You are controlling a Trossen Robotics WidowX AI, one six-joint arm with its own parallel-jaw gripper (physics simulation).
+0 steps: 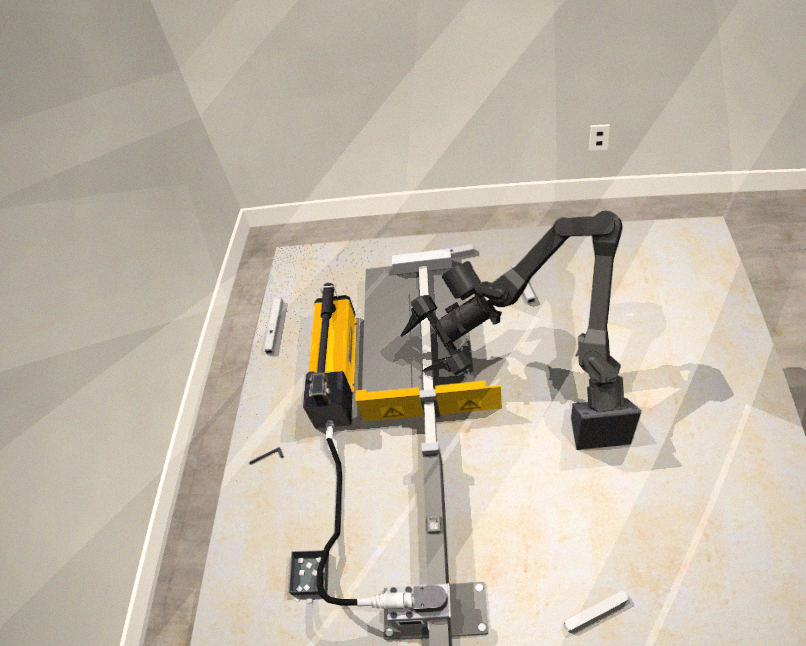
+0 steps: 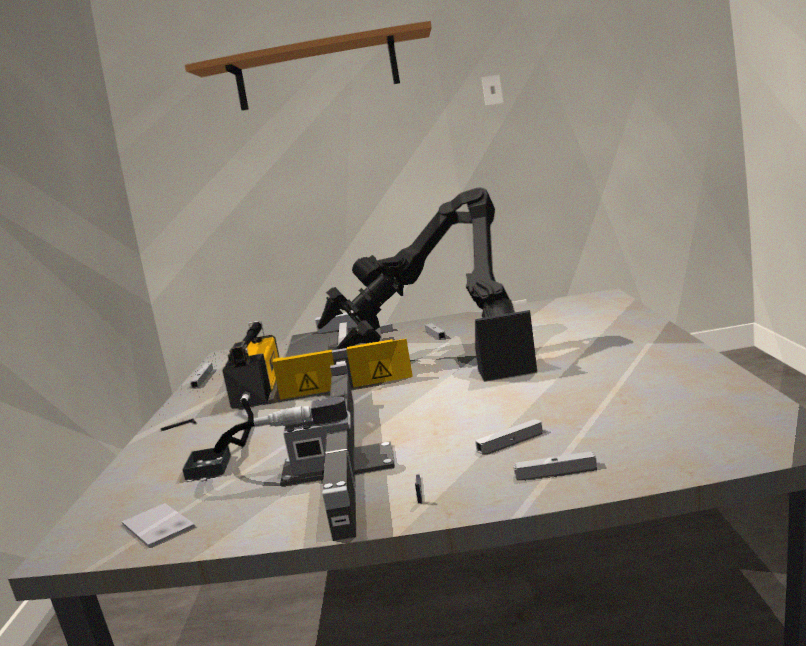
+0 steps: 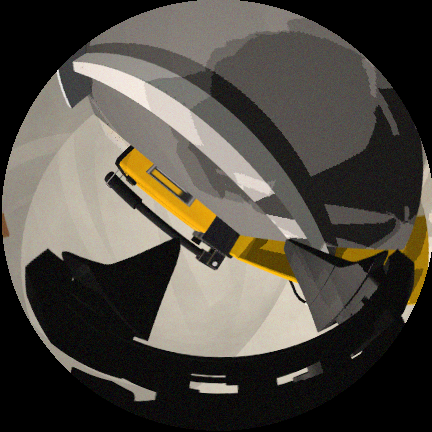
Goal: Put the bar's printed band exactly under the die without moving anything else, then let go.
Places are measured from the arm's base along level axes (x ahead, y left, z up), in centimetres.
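Pixels of known places: gripper, between the fingertips: (image 1: 412,353) (image 2: 327,339) (image 3: 234,244); arm's base, origin of its link: (image 1: 607,407) (image 2: 502,326).
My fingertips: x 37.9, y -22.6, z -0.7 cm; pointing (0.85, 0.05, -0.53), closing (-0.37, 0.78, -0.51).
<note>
Ahead of a thing's pixels: the offset from my fingertips to its middle. "spot": to the spot under its first point.
The light square bar (image 1: 423,285) (image 2: 343,331) (image 3: 172,112) lies lengthwise over the grey plate and reaches through the gap in the yellow guard. Its printed band cannot be made out. The black punch head with the die @(spot: dz +2.2, dx +2.6, dy +54.6 cm) (image 1: 429,597) (image 2: 328,409) stands over the grey rail, well in front of the guard; the die itself is too small to tell apart. My gripper (image 1: 414,352) (image 2: 329,337) (image 3: 234,244) is open and empty, tilted low by the bar behind the guard, with its fingertips apart. Contact with the bar cannot be told.
The yellow guard @(spot: dz -3.6, dx +6.9, dy +10.0 cm) (image 1: 388,404) (image 2: 303,375) stands close in front of the gripper. A yellow and black machine @(dz -3.2, dx +19.6, dy -6.8 cm) (image 1: 334,339) (image 2: 248,376) (image 3: 160,185) stands left of the plate. A white block @(spot: dz -0.8, dx -5.6, dy -29.2 cm) (image 1: 421,259) lies across the bar's far end. Loose pieces (image 1: 596,611) (image 2: 555,465) lie at front right.
</note>
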